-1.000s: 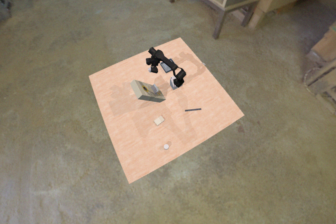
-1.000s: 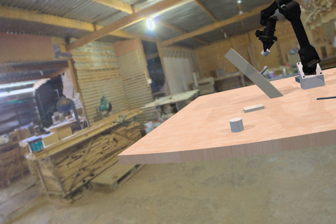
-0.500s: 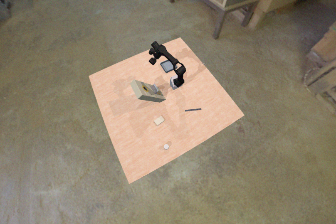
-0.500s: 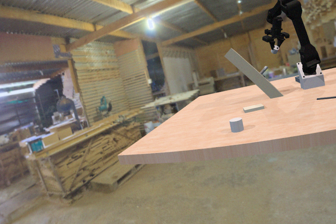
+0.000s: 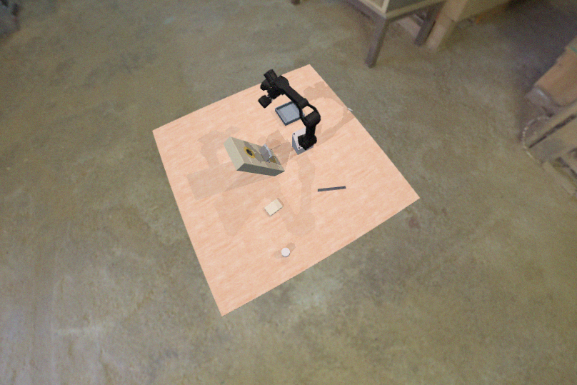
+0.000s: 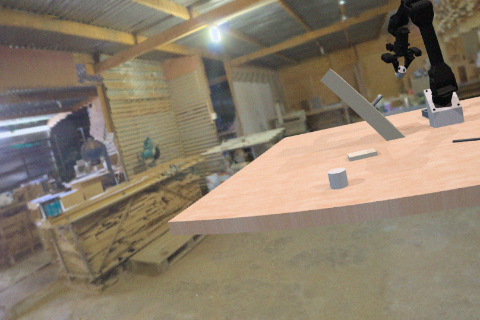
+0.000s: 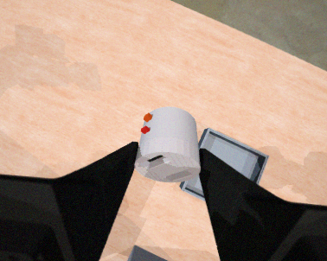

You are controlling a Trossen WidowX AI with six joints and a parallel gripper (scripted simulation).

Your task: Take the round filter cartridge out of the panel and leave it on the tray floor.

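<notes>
Now: the grey tray 150 mm behind my gripper tip, 20 mm to the right of it and 240 mm below it. Round my gripper tip: round filter cartridge right at my gripper tip; flat beige block 220 mm ahead, 550 mm to the left, 240 mm below; beige service panel 200 mm ahead, 290 mm to the left, 100 mm below.
</notes>
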